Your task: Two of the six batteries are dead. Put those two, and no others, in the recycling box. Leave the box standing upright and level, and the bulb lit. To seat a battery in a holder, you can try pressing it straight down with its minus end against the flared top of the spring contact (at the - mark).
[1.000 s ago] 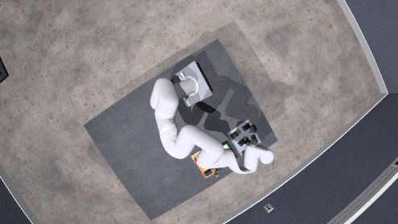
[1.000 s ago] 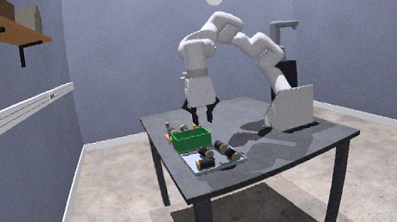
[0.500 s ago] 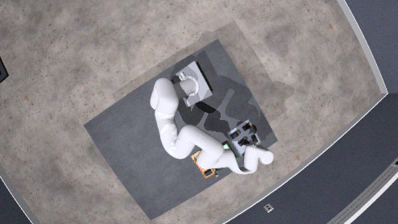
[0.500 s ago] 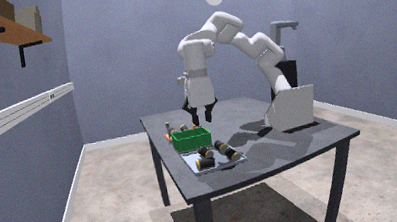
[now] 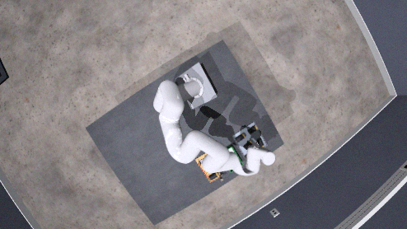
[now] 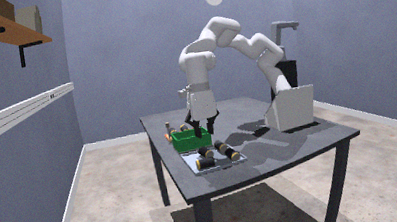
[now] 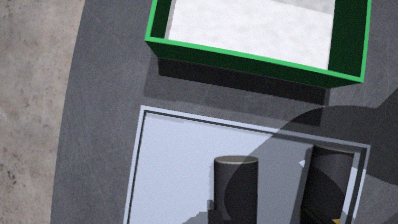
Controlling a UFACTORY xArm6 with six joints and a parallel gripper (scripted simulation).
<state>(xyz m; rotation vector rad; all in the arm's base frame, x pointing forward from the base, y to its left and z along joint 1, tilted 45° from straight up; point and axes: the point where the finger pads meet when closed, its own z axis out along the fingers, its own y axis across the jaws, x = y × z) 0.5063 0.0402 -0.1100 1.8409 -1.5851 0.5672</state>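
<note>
Now: the grey tray 1 cm behind my hand, 3 cm to the left of it and 10 cm below it. Also, from my hand: green recycling box 1 cm ahead, 15 cm to the right, 9 cm below.
</note>
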